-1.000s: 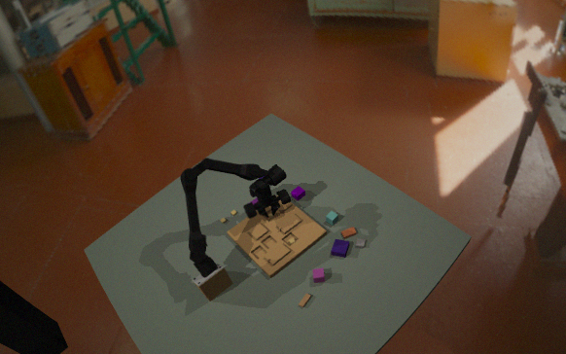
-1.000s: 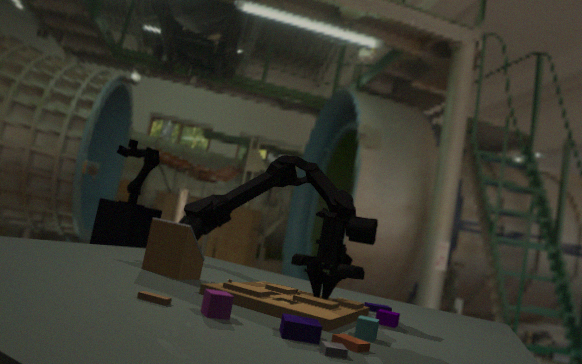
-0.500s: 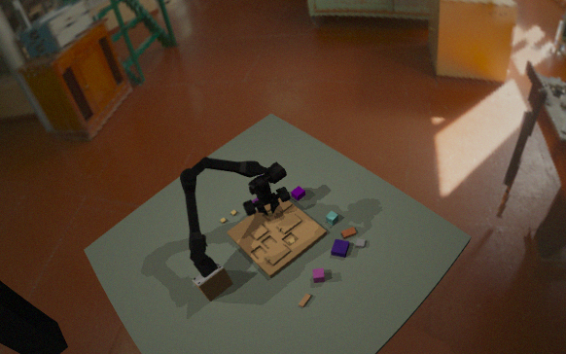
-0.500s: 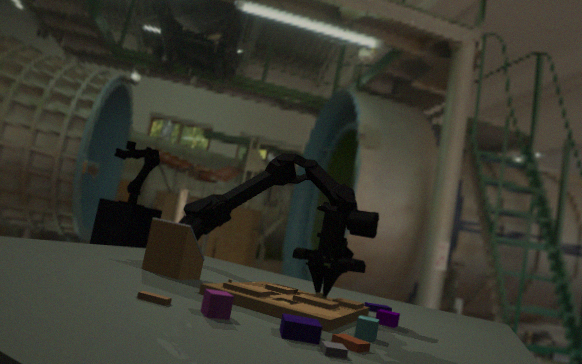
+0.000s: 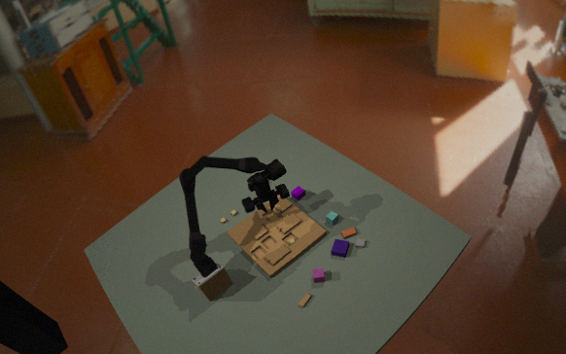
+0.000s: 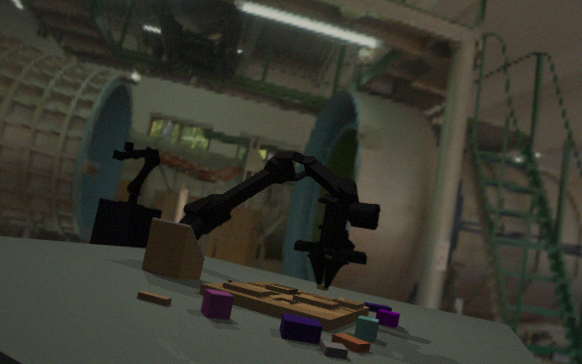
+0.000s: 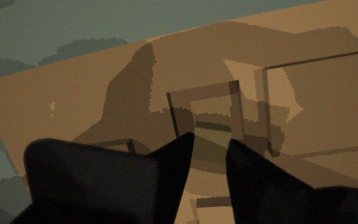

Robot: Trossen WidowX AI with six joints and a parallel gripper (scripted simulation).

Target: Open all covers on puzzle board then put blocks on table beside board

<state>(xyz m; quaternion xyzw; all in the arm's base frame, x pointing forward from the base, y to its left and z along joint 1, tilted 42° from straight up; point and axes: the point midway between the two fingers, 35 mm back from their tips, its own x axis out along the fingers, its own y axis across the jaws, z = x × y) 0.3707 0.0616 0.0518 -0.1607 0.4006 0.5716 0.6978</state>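
My gripper tip is 360 mm to the left of the magenta block, 80 mm past it and 30 mm above it. Round my gripper tip: teal block 210 mm to the right, 160 mm ahead, 30 mm below; then violet block 160 mm ahead, 40 mm below; then orange block 310 mm to the right, 150 mm ahead, 40 mm below.
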